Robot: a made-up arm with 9 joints.
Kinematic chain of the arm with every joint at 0, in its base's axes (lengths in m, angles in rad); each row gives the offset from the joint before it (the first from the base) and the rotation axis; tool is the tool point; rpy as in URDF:
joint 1: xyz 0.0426 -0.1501 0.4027 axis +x
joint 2: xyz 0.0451 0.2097 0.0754 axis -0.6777 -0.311 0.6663
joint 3: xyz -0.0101 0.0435 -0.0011 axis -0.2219 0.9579 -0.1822
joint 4: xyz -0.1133 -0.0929 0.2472 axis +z
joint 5: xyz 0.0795 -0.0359 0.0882 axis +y
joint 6: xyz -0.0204 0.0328 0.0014 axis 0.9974 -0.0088 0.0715
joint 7: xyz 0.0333 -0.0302 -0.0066 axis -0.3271 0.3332 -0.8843
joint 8: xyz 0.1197 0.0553 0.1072 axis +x
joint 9: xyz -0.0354 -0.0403 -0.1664 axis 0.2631 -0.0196 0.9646
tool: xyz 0.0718 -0.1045 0.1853 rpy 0 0 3.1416
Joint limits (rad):
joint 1: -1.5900..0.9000
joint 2: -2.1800..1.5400
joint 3: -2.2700..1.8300
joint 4: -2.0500..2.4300
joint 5: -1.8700..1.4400
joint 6: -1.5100..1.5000
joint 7: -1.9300..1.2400
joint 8: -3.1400..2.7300
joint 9: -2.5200..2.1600
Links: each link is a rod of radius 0.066 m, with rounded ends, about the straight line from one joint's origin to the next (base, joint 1, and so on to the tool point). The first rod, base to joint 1, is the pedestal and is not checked.
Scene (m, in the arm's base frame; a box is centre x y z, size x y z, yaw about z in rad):
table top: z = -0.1
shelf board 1: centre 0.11 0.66 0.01 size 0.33 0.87 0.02 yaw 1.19
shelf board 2: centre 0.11 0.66 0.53 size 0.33 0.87 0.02 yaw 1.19
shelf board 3: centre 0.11 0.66 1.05 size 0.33 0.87 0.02 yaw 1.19
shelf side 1: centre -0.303 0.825 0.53 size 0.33 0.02 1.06 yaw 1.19
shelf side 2: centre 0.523 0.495 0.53 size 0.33 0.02 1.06 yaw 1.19
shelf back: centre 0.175 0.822 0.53 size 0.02 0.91 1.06 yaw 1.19
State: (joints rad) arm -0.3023 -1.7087 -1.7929 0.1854 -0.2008 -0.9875 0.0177 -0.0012 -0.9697
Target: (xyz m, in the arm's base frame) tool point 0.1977 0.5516 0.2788
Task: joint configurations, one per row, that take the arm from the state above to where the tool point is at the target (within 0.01 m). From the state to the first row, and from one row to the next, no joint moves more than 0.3 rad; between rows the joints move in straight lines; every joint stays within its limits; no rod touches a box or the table.
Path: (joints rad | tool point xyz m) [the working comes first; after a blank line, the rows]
Joints at the target: -0.6162 -2.1800 -2.2700 0.8539 -0.2358 -1.3504 -0.0410 -0.4739 -0.9260
Straight joint move there: touches shelf board 2.

1: -0.4860 -1.7656 -1.7898 0.2137 -0.1630 -1.1521 0.0759 0.1653 -0.8825 | -0.2144 0.4369 0.4927
2: -0.6698 -1.8225 -1.7868 0.2419 -0.1252 -1.3167 0.1340 0.3318 -0.7952 | -0.1945 0.4415 0.4039
3: -0.6519 -1.9416 -1.9479 0.4459 -0.1620 -1.3279 0.0757 0.0633 -0.8388 | -0.0816 0.5194 0.3737
4: -0.6341 -2.0608 -2.1089 0.6499 -0.1989 -1.3391 0.0173 -0.2053 -0.8824 | 0.0554 0.5597 0.3320
5: -0.6162 -2.1800 -2.2700 0.8539 -0.2358 -1.3504 -0.0410 -0.4739 -0.9260 | 0.1977 0.5516 0.2788

